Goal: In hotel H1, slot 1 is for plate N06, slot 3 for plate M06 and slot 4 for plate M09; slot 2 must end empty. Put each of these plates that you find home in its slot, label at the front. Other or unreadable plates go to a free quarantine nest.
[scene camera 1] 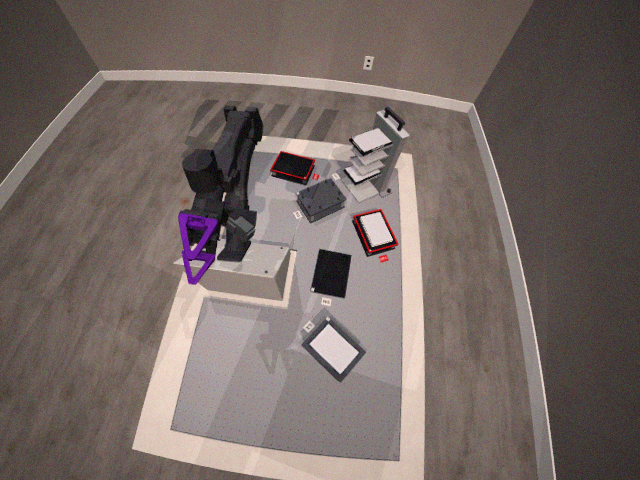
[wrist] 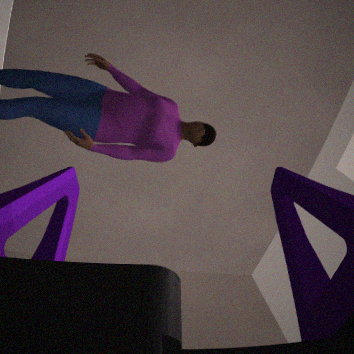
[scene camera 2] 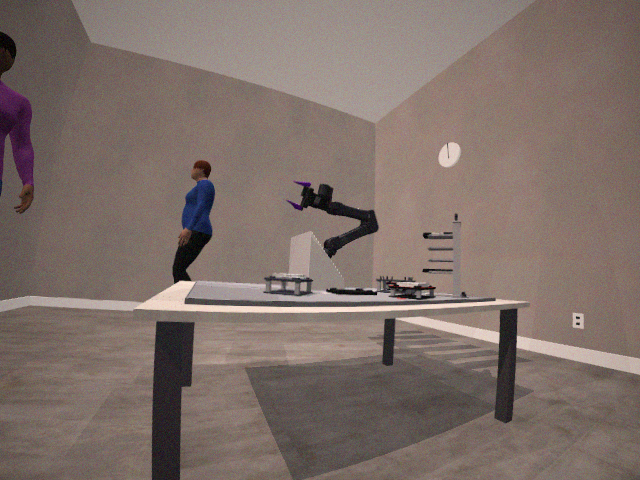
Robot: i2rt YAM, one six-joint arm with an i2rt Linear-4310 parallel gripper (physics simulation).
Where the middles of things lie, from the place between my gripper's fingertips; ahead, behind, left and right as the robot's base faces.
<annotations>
The white plate (scene camera 1: 329, 344) is 40 cm below my hand, 29 cm ahead of it and 10 cm to the right of it.
</annotations>
